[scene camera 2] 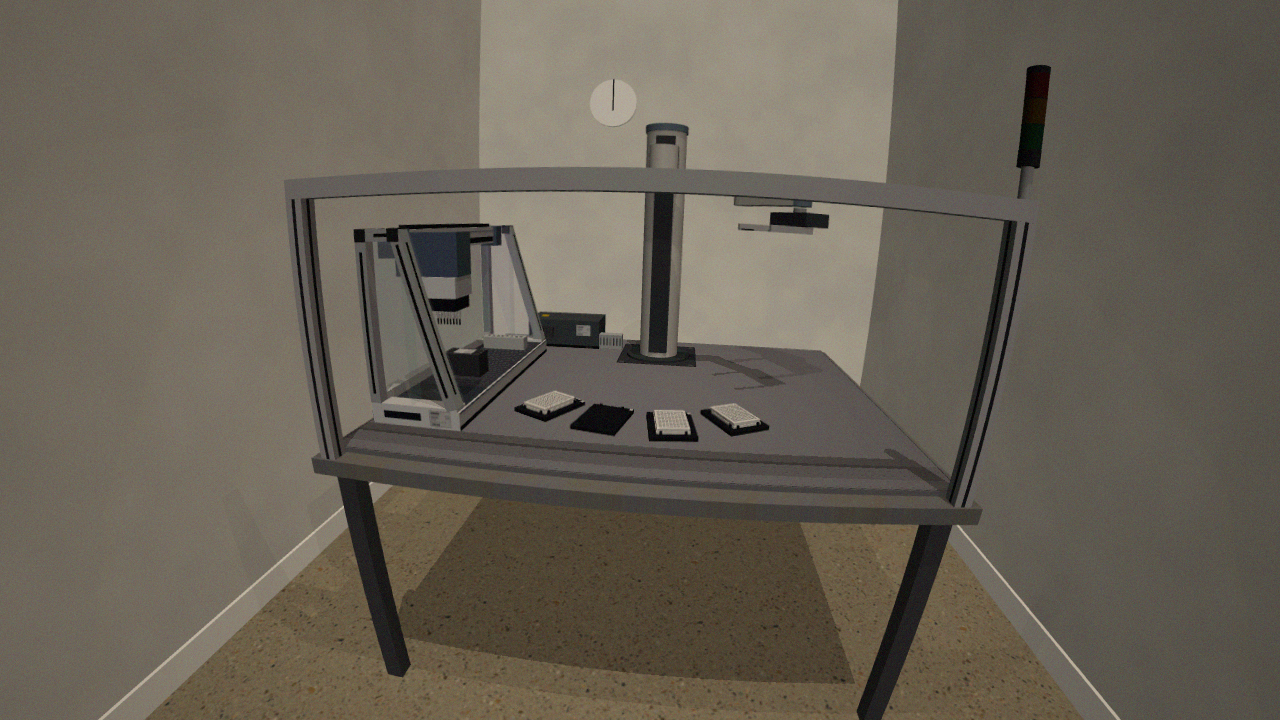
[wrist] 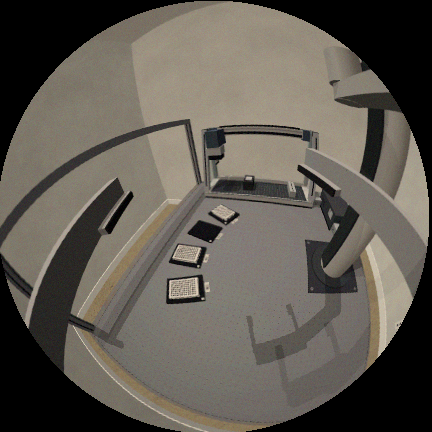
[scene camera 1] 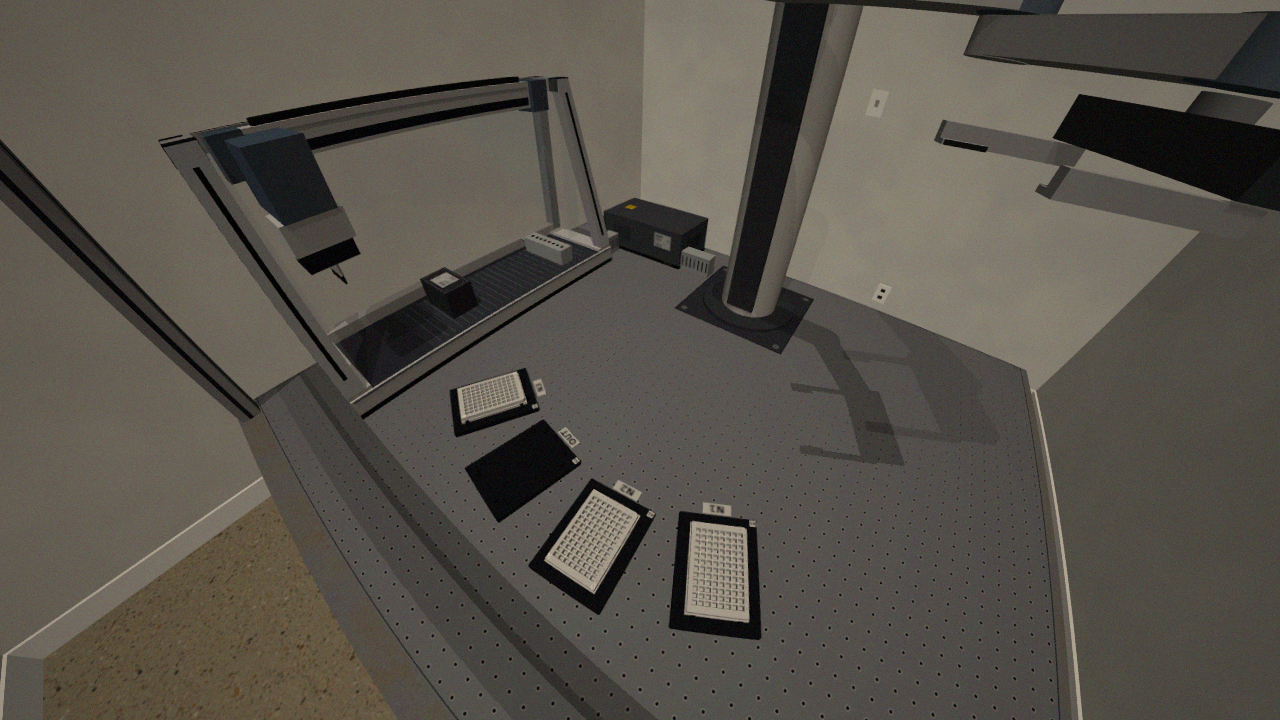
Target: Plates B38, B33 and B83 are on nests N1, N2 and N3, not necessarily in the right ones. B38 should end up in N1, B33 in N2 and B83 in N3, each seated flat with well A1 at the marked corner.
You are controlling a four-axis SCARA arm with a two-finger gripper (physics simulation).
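Places are measured from the arm's base along level axes (x left, y down, z back), in millimetres.
Pixels of known places: gripper, fingertip midpoint: (scene camera 2: 753,227) (wrist: 214,164) (scene camera 1: 986,150); arm's base, link origin: (scene camera 2: 658,357) (wrist: 330,266) (scene camera 1: 746,307).
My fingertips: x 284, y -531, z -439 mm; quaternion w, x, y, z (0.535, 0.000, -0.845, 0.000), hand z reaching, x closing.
Note:
Ahead of a thing's pixels: the offset from my fingertips to its top centre. "spot": to the spot under its first point.
My gripper (scene camera 1: 1000,162) (scene camera 2: 751,227) (wrist: 214,164) is open and empty, high above the table at the right of both scene views. A white plate @(dx -40, dy +492, dz -221 mm) (scene camera 1: 718,571) (scene camera 2: 735,415) (wrist: 183,288) lies on black nest N1 (scene camera 1: 716,628) (wrist: 202,282). Another white plate @(dx -210, dy +492, dz -290 mm) (scene camera 1: 594,540) (scene camera 2: 672,421) (wrist: 187,254) lies on nest N2 @(dx -210, dy +497, dz -290 mm) (scene camera 1: 567,582) (scene camera 2: 672,437). A third white plate @(dx -553, dy +492, dz -209 mm) (scene camera 1: 491,394) (scene camera 2: 548,402) (wrist: 223,212) lies on the farthest nest, by the deck machine; its label is too small to read. Plate names and well A1 cannot be made out.
The black OUT nest @(dx -390, dy +497, dz -271 mm) (scene camera 1: 523,467) (scene camera 2: 603,418) (wrist: 205,231) bears no plate, between N2 and the farthest nest. A framed deck machine (scene camera 1: 474,344) stands at the left. The arm's column (scene camera 1: 771,170) (scene camera 2: 660,268) rises at the back, beside a dark box @(spot: dx -625, dy +418, dz +473 mm) (scene camera 1: 655,231) (scene camera 2: 572,329).

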